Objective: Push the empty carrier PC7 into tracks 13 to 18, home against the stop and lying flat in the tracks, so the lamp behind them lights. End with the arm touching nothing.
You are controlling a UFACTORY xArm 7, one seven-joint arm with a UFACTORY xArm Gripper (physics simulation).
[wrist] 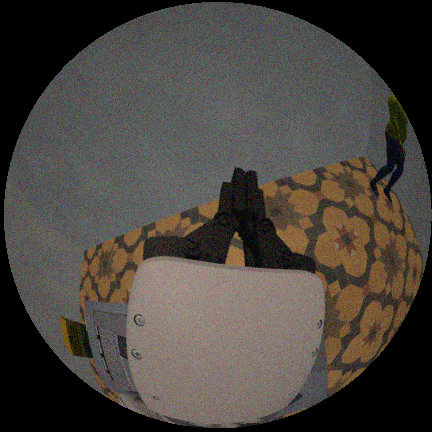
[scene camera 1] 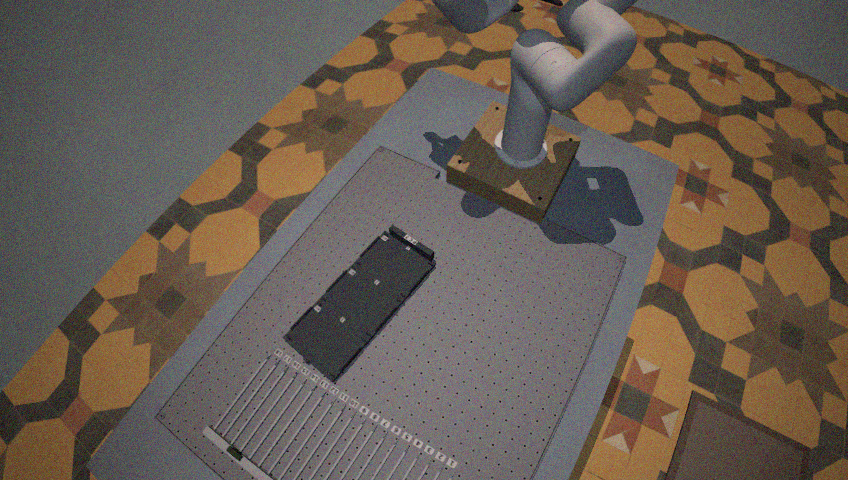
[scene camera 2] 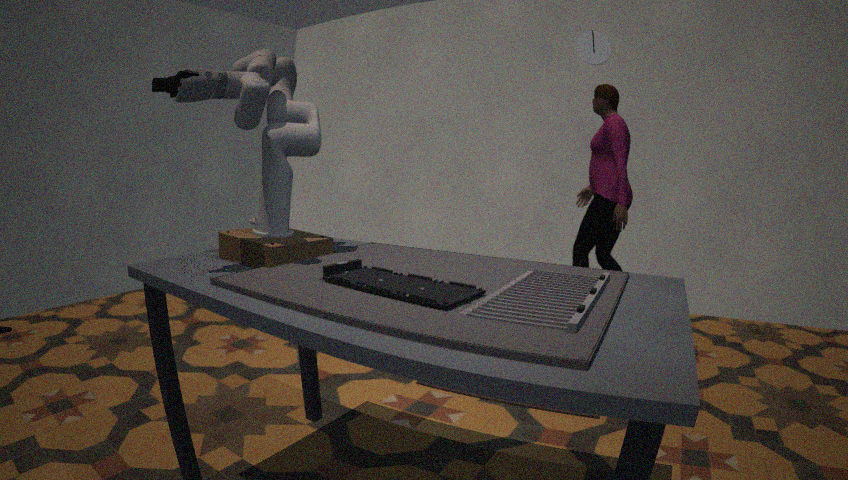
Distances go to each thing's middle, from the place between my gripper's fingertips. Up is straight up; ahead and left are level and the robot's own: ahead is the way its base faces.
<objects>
I see the carrier PC7 (scene camera 1: 330, 334) 610 mm ahead of my hand, 450 mm below it and 150 mm to the left of it.
</objects>
